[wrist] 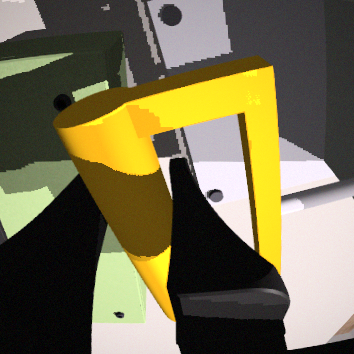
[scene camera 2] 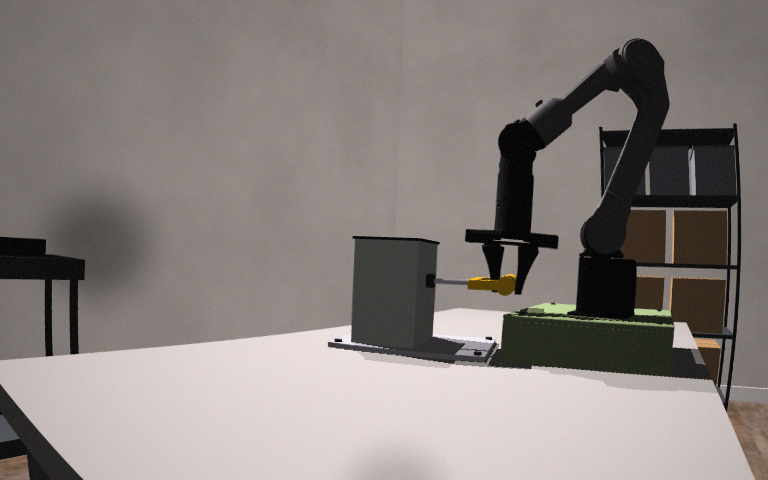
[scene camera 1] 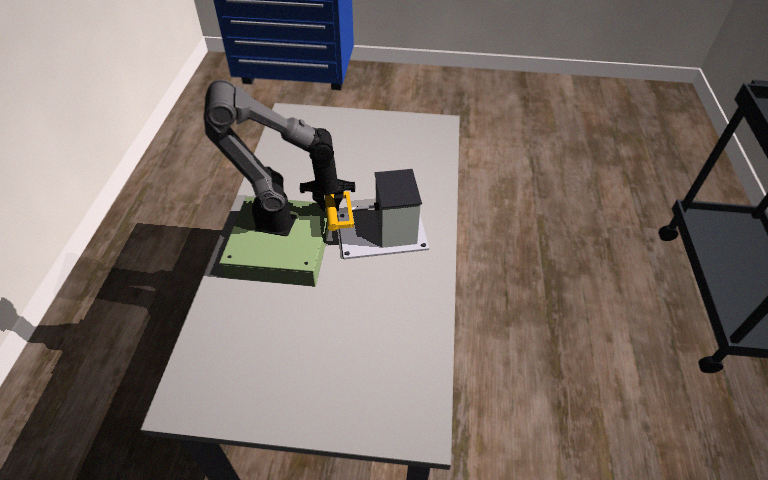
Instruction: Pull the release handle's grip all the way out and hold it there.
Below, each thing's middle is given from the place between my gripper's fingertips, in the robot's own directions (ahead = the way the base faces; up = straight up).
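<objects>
The pale base plate (scene camera 2: 474, 349) sits 140 mm ahead of my hand, and measured from that same hand it is also 30 mm to the left of it and 90 mm below it.
</objects>
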